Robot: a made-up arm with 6 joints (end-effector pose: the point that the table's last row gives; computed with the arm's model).
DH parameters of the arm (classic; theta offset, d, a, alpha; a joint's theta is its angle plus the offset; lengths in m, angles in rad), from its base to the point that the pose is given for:
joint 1: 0 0.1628 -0.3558 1.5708
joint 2: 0 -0.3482 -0.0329 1.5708
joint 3: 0 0.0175 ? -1.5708
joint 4: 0 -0.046 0.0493 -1.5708
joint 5: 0 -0.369 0.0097 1.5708
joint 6: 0 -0.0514 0.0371 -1.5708
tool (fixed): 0 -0.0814 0 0
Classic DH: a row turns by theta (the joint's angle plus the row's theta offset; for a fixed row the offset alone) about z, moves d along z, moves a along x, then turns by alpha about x.
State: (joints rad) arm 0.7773 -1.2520 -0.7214 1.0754 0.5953 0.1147
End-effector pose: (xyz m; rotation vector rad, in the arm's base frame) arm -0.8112 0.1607 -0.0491 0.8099 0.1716 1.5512
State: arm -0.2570 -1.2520 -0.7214 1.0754 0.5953 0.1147
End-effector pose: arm -0.2765 0.7794 -0.0491 0.7175 -0.2285 0.5716
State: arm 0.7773 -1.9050 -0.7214 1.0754 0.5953 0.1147
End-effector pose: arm -0.8869 0.0862 0.0612 0.7851 0.8347 1.2312
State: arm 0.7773 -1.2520 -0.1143 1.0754 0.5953 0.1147
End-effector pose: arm -0.6545 0.0710 -0.1968 0.1770 0.1068 1.4027
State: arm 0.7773 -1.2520 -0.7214 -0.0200 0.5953 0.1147
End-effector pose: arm -0.9019 -0.2676 0.1198 0.4797 1.3665 1.7199
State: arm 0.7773 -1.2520 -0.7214 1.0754 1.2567 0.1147
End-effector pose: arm -0.8303 0.1152 -0.0490 0.9835 -0.0464 2.1686
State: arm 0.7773 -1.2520 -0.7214 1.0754 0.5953 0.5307
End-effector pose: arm -0.7966 0.1803 -0.0214 1.1120 -0.1326 1.3495
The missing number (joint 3, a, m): -0.0524
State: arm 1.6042 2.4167 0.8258 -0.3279 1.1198 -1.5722
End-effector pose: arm -0.5059 0.0168 0.3425 0.2252 -0.8216 1.6491
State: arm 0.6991 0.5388 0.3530 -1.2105 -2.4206 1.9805
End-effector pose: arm -0.7157 -0.0474 -0.1486 -2.0932 -0.9087 -0.3965
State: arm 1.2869 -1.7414 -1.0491 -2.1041 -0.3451 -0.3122
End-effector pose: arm -0.0120 -0.1593 0.4867 1.6335 -0.9637 -0.4675
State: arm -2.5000 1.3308 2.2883 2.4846 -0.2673 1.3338
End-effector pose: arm 0.7276 0.2023 0.2423 1.1223 -1.7276 -0.8596
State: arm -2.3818 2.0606 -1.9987 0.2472 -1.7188 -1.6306
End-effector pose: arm 0.2519 -0.3697 0.1666 -0.5596 0.2208 -2.1718
